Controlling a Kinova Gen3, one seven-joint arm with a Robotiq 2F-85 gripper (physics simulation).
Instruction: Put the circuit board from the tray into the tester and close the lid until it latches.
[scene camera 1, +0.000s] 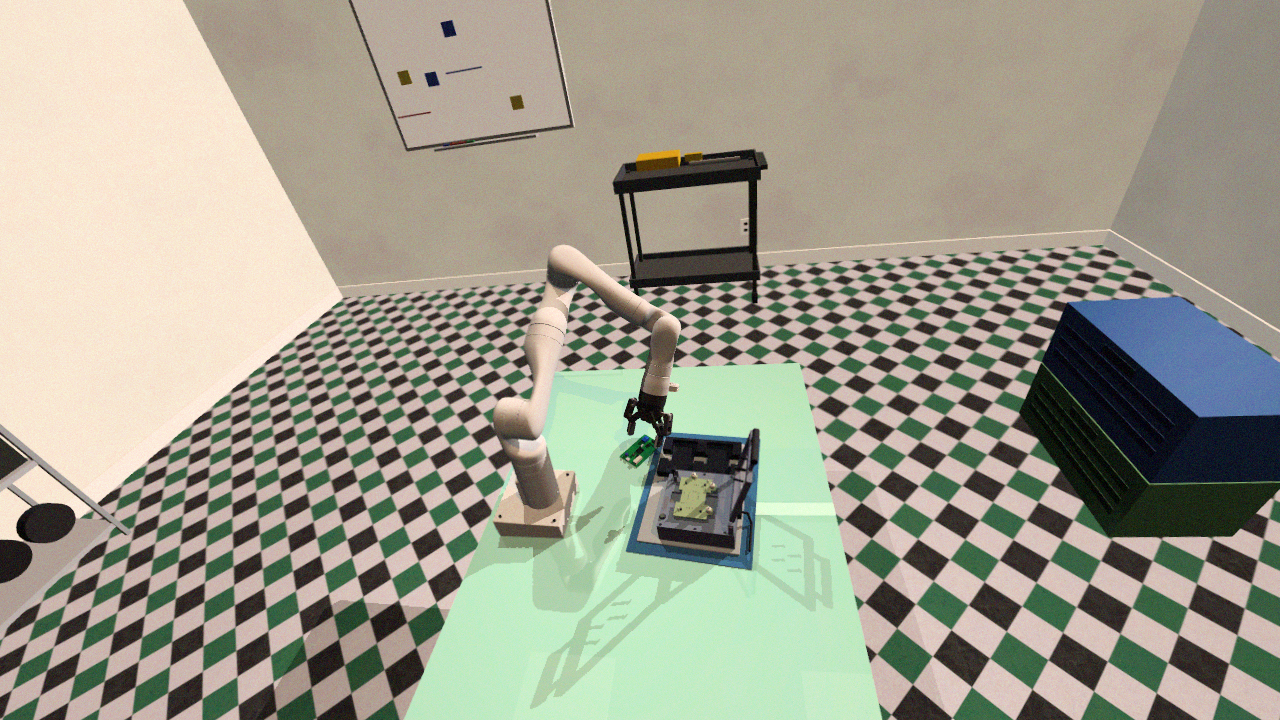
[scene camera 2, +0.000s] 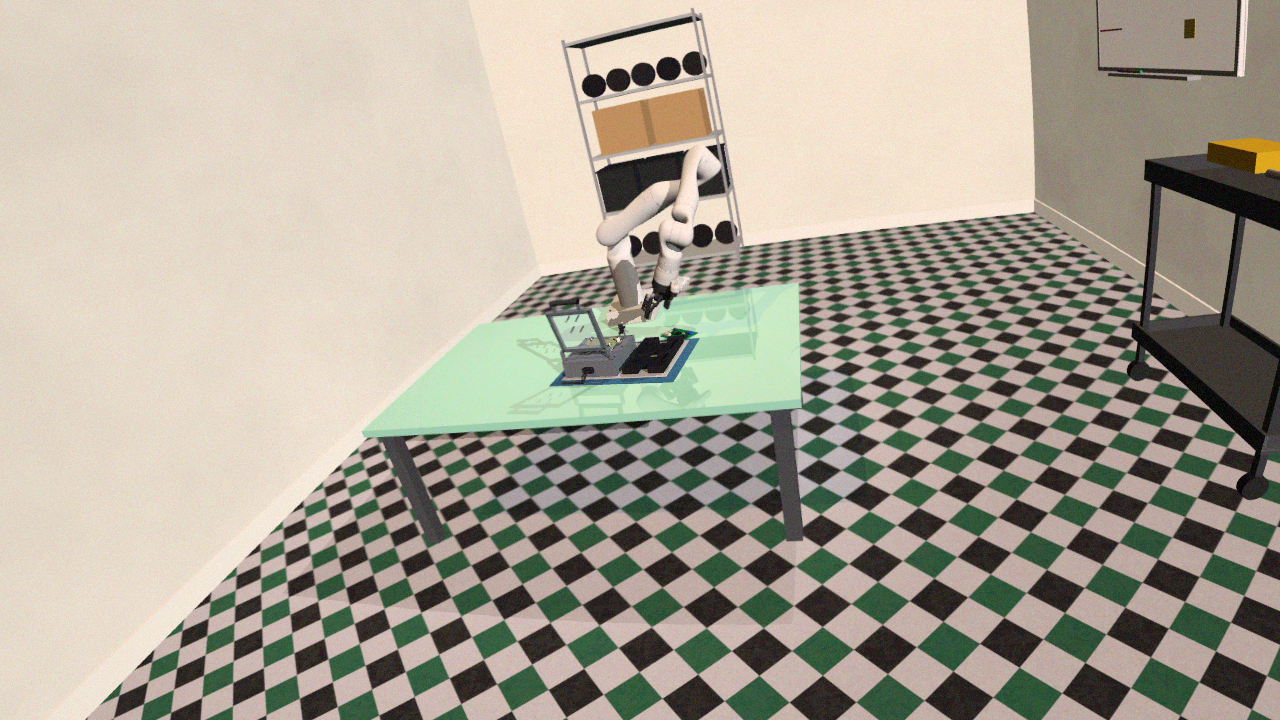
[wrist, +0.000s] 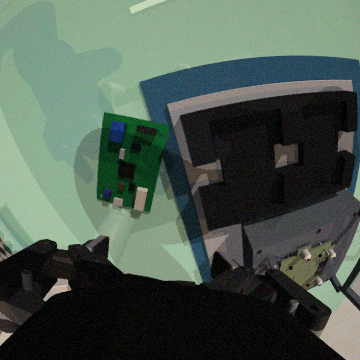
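Seen in the pictures: gripper, fingertip midpoint: (scene camera 1: 643, 441) (scene camera 2: 656, 313) (wrist: 160, 256); arm's base, link origin: (scene camera 1: 542, 494) (scene camera 2: 632, 301).
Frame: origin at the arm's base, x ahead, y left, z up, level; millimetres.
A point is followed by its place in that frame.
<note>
The green circuit board (scene camera 1: 638, 451) @(z -53, x 250, y 171 mm) (scene camera 2: 682, 333) @(z -52, x 263, y 190 mm) (wrist: 131, 172) @(z -52, x 258, y 170 mm) lies flat outside the black tray (scene camera 1: 698, 443) @(z -30, x 427, y 157 mm) (wrist: 197, 137) @(z -30, x 341, y 175 mm), on the tabletop beside the blue mat's edge; one corner reaches the mat in the wrist view. The tray's recess holds no board. The grey tester (scene camera 1: 696, 531) @(z 1, x 394, y -149 mm) (scene camera 2: 601, 365) @(z -15, x 511, y -41 mm) (wrist: 255, 245) @(z -3, x 349, y 43 mm) adjoins the tray. Its yellow-green bed with pale pins (scene camera 1: 691, 497) @(z 11, x 391, y -60 mm) (wrist: 300, 272) @(z 11, x 397, y -47 mm) is bare. The lid (scene camera 1: 750, 470) @(z 183, x 521, y -138 mm) (scene camera 2: 557, 333) @(z 108, x 504, y -150 mm) stands upright, open. My gripper (scene camera 1: 647, 432) @(z 37, x 276, y 122 mm) (scene camera 2: 657, 308) @(z 37, x 276, y 122 mm) (wrist: 160, 256) @(z 37, x 276, y 122 mm) is open and empty, above the table near the board, with its fingertips apart from it.
The blue mat (scene camera 1: 637, 539) @(z -52, x 248, y -123 mm) (scene camera 2: 684, 360) @(z -56, x 475, y 204 mm) (wrist: 157, 97) @(z -56, x 325, y 224 mm) lies under tray and tester on the green table (scene camera 1: 716, 626) @(z -58, x 414, y -340 mm) (scene camera 2: 465, 385) @(z -58, x 402, y -556 mm). The robot's base (scene camera 1: 537, 517) @(z -2, x -1, y -70 mm) stands left of the mat. A black cart (scene camera 1: 693, 266) and a blue and green cabinet (scene camera 1: 1163, 358) stand away from the table.
</note>
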